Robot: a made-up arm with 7 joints.
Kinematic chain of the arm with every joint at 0, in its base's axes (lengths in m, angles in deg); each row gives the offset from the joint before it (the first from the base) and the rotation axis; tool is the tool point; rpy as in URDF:
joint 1: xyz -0.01 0.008 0.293 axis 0 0.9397 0.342
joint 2: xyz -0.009 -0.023 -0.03 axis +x
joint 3: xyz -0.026 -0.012 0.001 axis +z
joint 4: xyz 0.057 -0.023 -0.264 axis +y
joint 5: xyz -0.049 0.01 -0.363 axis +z
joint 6: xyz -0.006 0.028 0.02 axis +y
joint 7: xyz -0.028 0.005 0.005 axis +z
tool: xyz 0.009 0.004 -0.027 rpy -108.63 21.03 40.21
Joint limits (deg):
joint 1: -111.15..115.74
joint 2: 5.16..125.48
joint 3: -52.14..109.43
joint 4: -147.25..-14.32
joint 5: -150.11..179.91
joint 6: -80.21..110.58
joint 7: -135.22..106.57
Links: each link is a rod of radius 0.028 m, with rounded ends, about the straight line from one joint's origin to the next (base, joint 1, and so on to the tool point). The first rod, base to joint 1, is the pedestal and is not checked.
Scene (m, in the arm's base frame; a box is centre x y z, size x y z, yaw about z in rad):
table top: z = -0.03
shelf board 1: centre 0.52 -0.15 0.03 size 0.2 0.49 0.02 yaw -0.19
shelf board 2: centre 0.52 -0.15 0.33 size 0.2 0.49 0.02 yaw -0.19
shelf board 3: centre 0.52 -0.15 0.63 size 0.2 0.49 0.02 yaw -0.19
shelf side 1: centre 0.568 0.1 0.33 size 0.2 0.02 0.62 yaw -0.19
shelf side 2: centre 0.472 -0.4 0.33 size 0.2 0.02 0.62 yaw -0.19
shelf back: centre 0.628 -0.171 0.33 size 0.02 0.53 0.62 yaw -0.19
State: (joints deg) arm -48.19 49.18 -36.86 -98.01 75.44 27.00 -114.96
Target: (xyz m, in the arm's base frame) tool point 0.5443 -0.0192 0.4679
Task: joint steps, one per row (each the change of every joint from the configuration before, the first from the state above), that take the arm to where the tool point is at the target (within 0.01 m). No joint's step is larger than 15 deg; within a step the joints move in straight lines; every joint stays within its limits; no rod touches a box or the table.
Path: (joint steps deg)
1: 6.98 7.90 2.84 -13.37 1.43 2.66 -0.16
2: 6.97 7.90 2.84 -13.38 1.42 2.65 -0.17
3: 6.98 7.90 2.84 -13.37 1.43 2.66 -0.16
4: -5.98 -1.60 11.30 5.74 -1.70 -1.12 0.22
5: -5.97 -1.60 11.29 5.73 -1.69 -1.13 0.22
6: -5.98 -1.60 11.29 5.74 -1.70 -1.12 0.22
7: -8.39 -3.47 -8.13 11.78 -0.77 -2.96 0.07
8: -8.39 -3.47 -8.12 11.77 -0.77 -2.97 0.06
9: -8.39 -3.48 -8.13 11.78 -0.77 -2.96 0.06
10: -8.39 -3.47 -8.13 11.78 -0.77 -2.97 0.07

